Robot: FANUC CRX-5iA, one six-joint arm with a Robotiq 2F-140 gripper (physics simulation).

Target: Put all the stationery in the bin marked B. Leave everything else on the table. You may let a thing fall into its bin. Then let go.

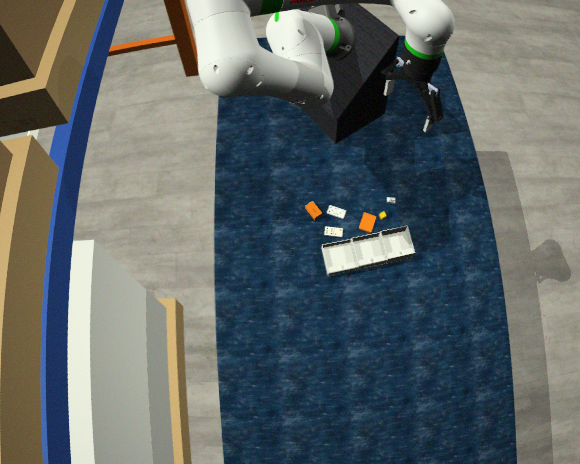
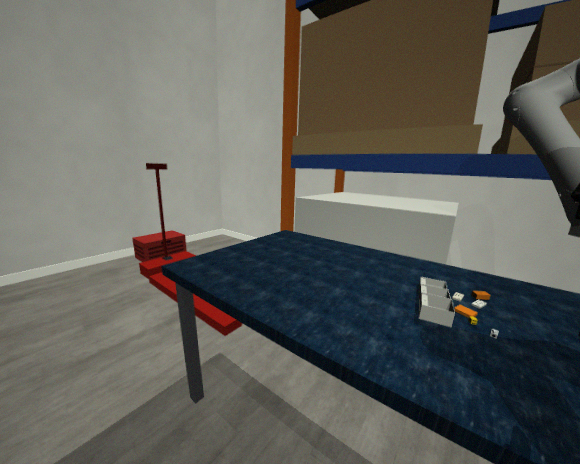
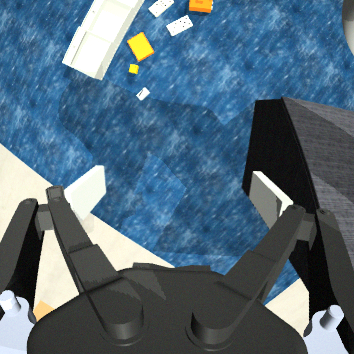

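Seen in the pictures: gripper, fingertip midpoint: (image 1: 407,110) (image 3: 177,181); arm's base, origin of the base link: (image 1: 334,37).
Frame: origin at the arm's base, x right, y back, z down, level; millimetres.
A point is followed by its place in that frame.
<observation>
A white three-compartment bin tray (image 1: 372,264) {x 25, y -615, z 272 mm} (image 2: 436,316) {x -100, y -571, z 276 mm} (image 3: 85,69) {x -94, y -573, z 290 mm} stands on the table; its letters are unreadable, so B cannot be told. Beside it lie an orange block (image 1: 313,210) {x 153, y -422, z 280 mm} (image 2: 481,295) {x 138, y -420, z 283 mm} (image 3: 200,5) {x 145, y -415, z 280 mm}, a flatter orange piece (image 1: 367,222) {x 7, y -484, z 287 mm} (image 2: 466,311) {x -1, y -483, z 287 mm} (image 3: 140,46) {x 6, y -481, z 287 mm}, a small yellow cube (image 1: 382,215) {x -41, y -474, z 281 mm} (image 2: 473,320) {x -52, y -473, z 284 mm} (image 3: 133,69) {x -46, y -469, z 281 mm} and a small white-and-dark piece (image 1: 391,200) {x -82, y -430, z 287 mm} (image 2: 494,333) {x -88, y -430, z 288 mm} (image 3: 143,93) {x -81, y -425, z 286 mm}. Which are stationery is unclear. My gripper (image 1: 407,106) {x -124, y -307, z -6 mm} (image 3: 177,181) {x -124, y -307, z -6 mm} is open and empty, high near the robot's base, away from the things.
Two white dotted tiles, one (image 1: 336,211) {x 88, y -433, z 291 mm} (image 2: 479,303) {x 81, y -435, z 288 mm} (image 3: 179,25) {x 87, y -432, z 290 mm} between the orange pieces and another (image 1: 333,231) {x 110, y -492, z 290 mm} (image 2: 458,296) {x 100, y -493, z 289 mm} (image 3: 161,7) {x 104, y -486, z 290 mm} nearer the tray, lie on the blue table (image 1: 360,350) {x 104, y -844, z 297 mm} (image 2: 310,280) {x -45, y -988, z 297 mm}. The dark base block (image 1: 360,105) {x -43, y -166, z 151 mm} (image 3: 272,145) {x -36, y -169, z 163 mm} stands beside my gripper.
</observation>
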